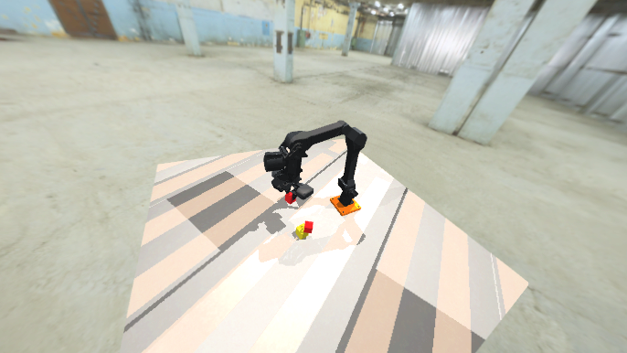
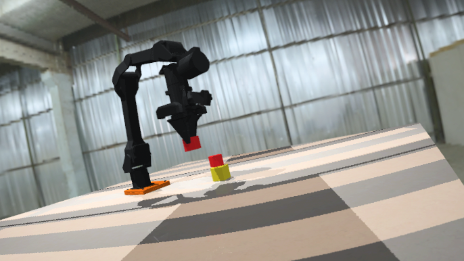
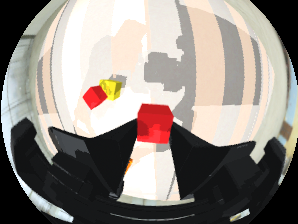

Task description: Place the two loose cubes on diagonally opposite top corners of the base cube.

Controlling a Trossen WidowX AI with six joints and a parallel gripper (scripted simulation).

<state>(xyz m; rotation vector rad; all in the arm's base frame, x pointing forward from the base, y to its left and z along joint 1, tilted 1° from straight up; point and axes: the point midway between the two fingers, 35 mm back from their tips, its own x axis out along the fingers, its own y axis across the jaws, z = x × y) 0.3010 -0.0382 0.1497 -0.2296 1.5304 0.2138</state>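
Right now the yellow base cube is 1 cm behind my gripper tip, 11 cm to the left of it and 11 cm below it.
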